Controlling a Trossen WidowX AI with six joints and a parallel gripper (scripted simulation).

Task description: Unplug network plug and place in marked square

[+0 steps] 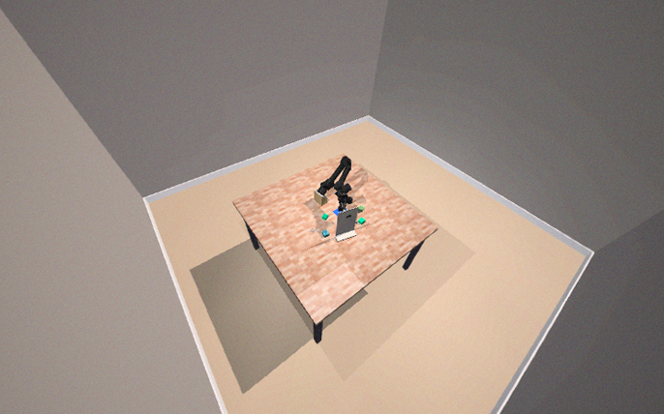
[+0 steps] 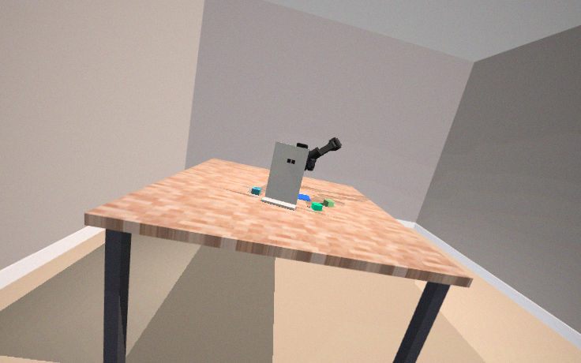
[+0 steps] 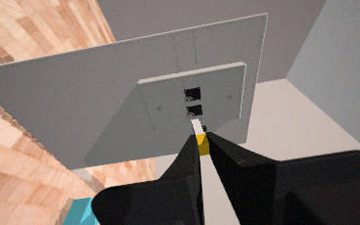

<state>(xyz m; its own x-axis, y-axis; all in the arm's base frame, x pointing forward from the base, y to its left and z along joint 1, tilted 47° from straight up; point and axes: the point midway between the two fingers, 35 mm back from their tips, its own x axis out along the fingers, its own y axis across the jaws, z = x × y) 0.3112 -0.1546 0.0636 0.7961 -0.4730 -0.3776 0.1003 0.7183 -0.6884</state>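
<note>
Now: the blue marked square 220 mm below my gripper tip, 120 mm to the left of it and 110 mm behind it.
</note>
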